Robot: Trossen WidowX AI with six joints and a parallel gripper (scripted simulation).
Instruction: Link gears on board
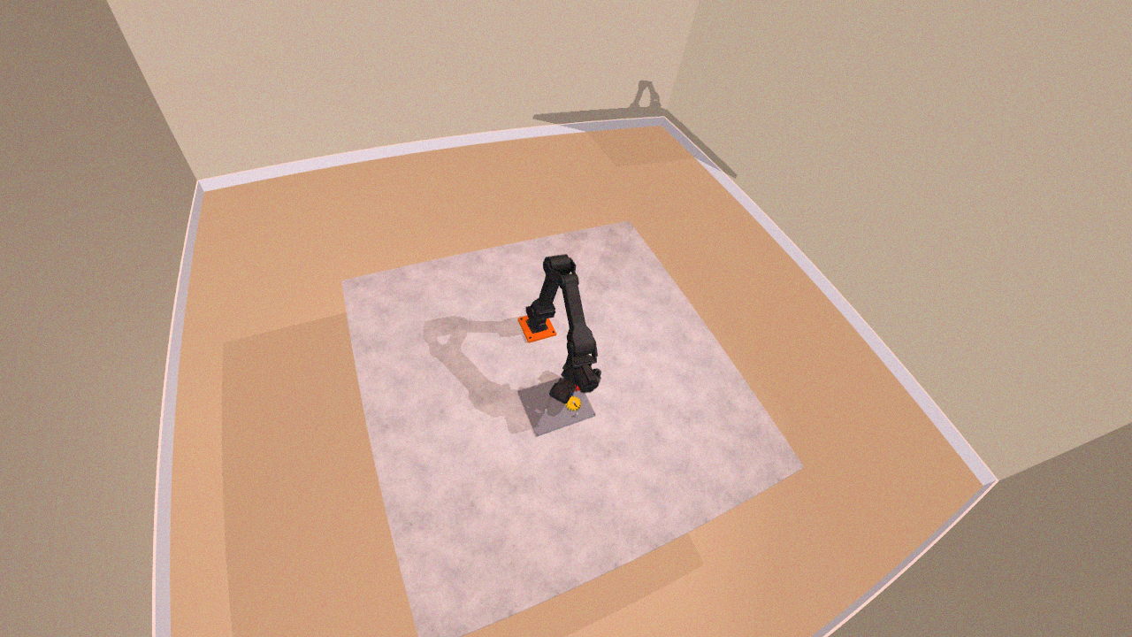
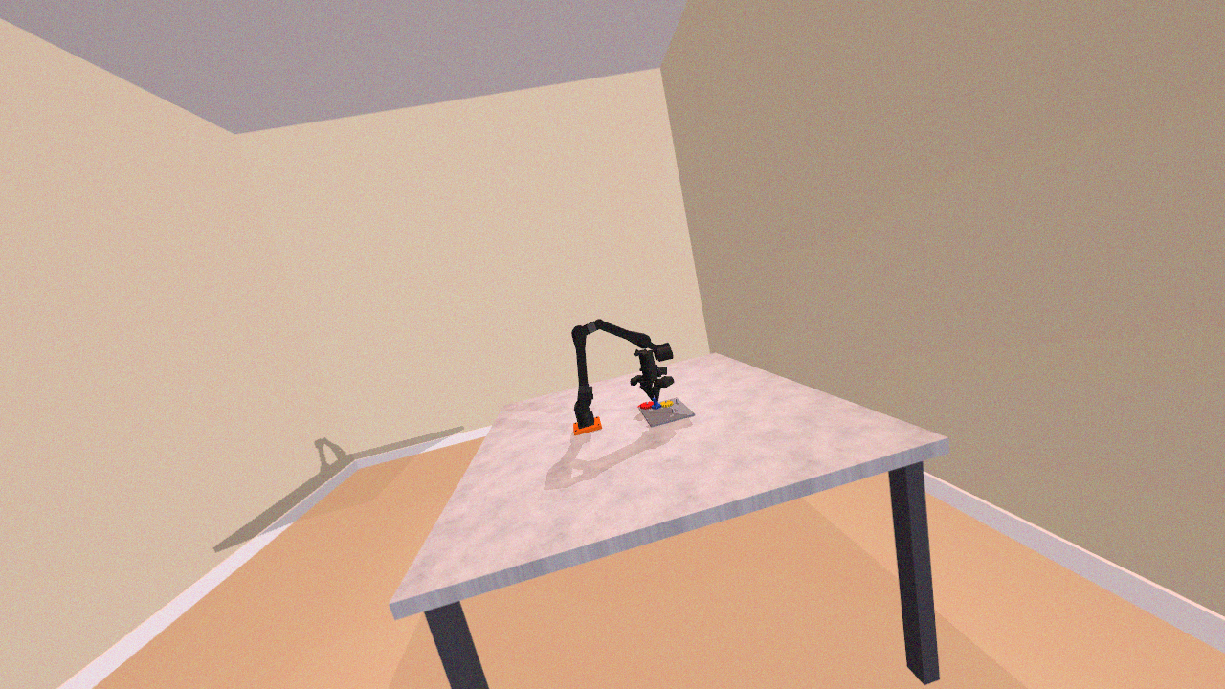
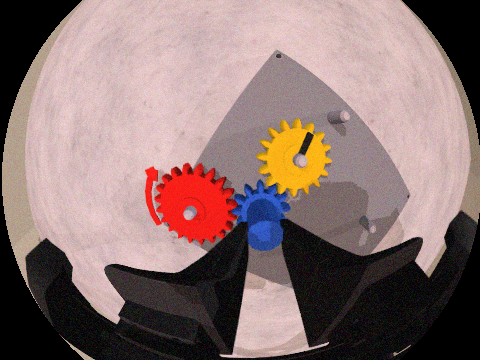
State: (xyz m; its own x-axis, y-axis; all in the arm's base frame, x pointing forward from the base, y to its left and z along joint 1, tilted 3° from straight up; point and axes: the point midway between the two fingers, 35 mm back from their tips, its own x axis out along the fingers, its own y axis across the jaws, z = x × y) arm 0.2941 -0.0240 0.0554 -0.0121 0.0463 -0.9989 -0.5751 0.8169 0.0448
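My gripper tip is 1 cm above the blue gear. From my gripper tip the other things lie so: yellow gear: 4 cm ahead, 2 cm below; red arrow: 8 cm to the left, 4 cm behind, 3 cm below; red gear: 4 cm to the left, 3 cm behind, 2 cm below.
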